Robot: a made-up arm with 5 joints.
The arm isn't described. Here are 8 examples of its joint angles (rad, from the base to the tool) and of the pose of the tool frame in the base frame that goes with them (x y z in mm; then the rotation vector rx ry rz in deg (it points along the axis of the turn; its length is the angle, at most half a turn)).
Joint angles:
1: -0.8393 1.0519 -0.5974 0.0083 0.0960
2: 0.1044 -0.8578 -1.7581 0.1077 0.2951
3: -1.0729 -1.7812 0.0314 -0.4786 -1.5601
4: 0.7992 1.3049 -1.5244 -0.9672 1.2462
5: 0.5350 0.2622 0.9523 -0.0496 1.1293
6: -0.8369 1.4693 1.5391 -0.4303 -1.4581
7: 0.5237 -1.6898 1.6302 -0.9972 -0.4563
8: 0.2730 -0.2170 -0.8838 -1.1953 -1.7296
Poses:
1: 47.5 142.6 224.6 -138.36 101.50 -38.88
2: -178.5 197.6 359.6 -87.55 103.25 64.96
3: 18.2 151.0 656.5 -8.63 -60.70 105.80
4: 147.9 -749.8 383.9 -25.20 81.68 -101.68
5: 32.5 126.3 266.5 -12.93 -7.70 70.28
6: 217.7 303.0 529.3 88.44 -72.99 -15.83
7: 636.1 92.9 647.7 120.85 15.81 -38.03
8: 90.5 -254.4 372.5 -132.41 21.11 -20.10
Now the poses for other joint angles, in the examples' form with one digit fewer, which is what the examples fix.
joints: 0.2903 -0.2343 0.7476 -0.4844 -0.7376
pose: 230 -27 572 99.2 -37.7 -16.5
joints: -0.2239 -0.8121 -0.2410 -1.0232 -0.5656
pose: 46 -193 531 -135.9 84.0 39.7
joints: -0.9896 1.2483 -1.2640 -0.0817 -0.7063
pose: 344 301 153 -114.3 23.1 -25.9
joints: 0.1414 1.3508 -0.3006 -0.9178 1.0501
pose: -16 -226 112 16.3 83.6 -143.1
